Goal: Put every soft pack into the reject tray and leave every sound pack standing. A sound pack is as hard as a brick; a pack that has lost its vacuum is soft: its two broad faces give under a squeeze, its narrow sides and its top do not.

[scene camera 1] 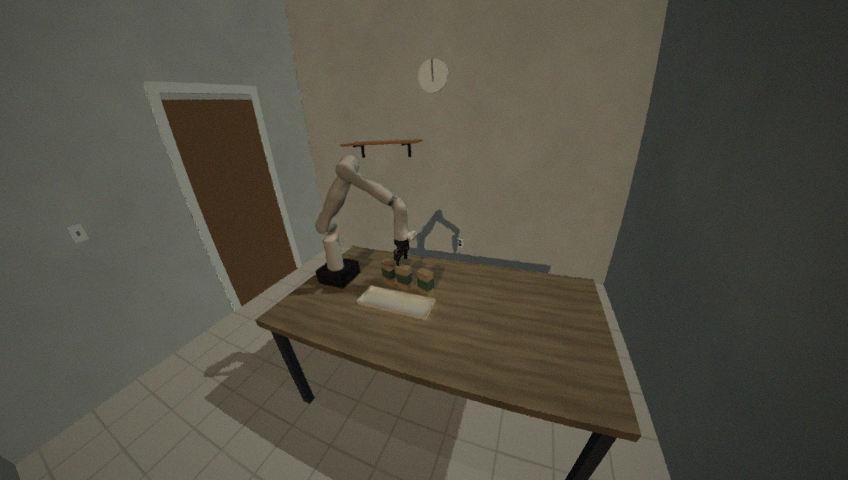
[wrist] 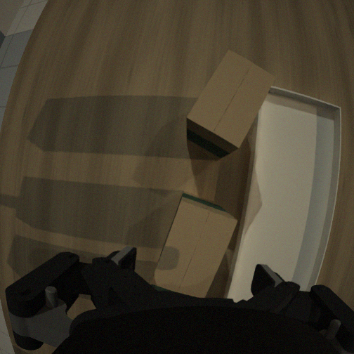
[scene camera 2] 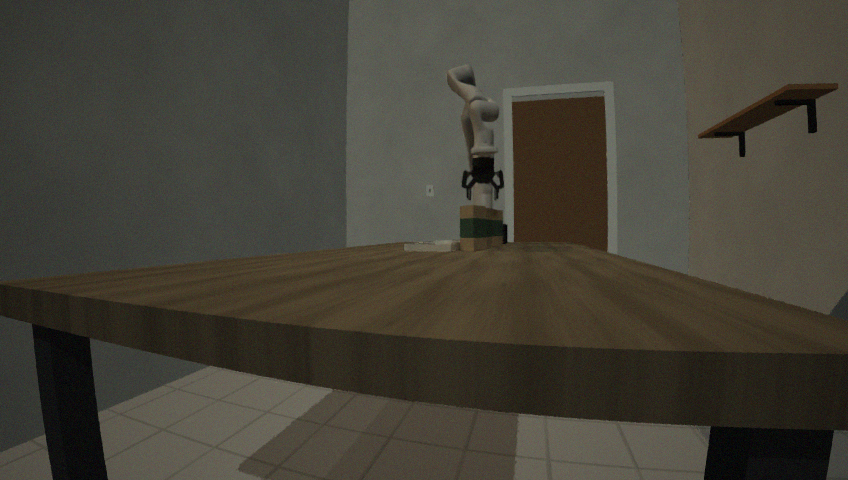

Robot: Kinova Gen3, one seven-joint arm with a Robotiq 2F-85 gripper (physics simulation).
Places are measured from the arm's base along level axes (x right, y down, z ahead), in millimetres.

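Pixels of known places: gripper, fingertip midpoint: (scene camera 1: 402, 262) (scene camera 2: 482, 200); arm's base, link origin: (scene camera 1: 336, 267).
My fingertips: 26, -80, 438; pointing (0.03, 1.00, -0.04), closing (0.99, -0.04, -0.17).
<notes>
Ahead of a thing's pixels: the offset from my fingertips to its top centre, as dx, dy, dz. Level surfaces: height alone.
Three tan packs with green bands stand upright in a row: the left pack {-34, +69, -112} (scene camera 1: 387, 271), the middle pack {+11, +69, -2} (scene camera 1: 404, 277) (wrist: 197, 240) and the right pack {+38, +29, +133} (scene camera 1: 425, 281) (scene camera 2: 472, 228) (wrist: 231, 102). In scene camera 2 they overlap. In the wrist view the left pack is mostly hidden behind the gripper. The white reject tray {+146, +148, -11} (scene camera 1: 395, 302) (scene camera 2: 423, 246) (wrist: 287, 165) lies beside the row, with no pack in it. My gripper (scene camera 1: 402, 260) (scene camera 2: 482, 196) (wrist: 194, 270) is open and empty, above the packs; in the wrist view the middle pack's top shows between its fingertips. Softness cannot be seen.
The packs and tray are on a wooden table {dy +170} (scene camera 1: 505, 333) (scene camera 2: 357, 285) (wrist: 125, 60). The arm's black base (scene camera 1: 338, 274) stands left of the packs. The right pack is close to the tray's edge in the wrist view. A wall shelf (scene camera 1: 380, 142) (scene camera 2: 773, 110) hangs behind the table.
</notes>
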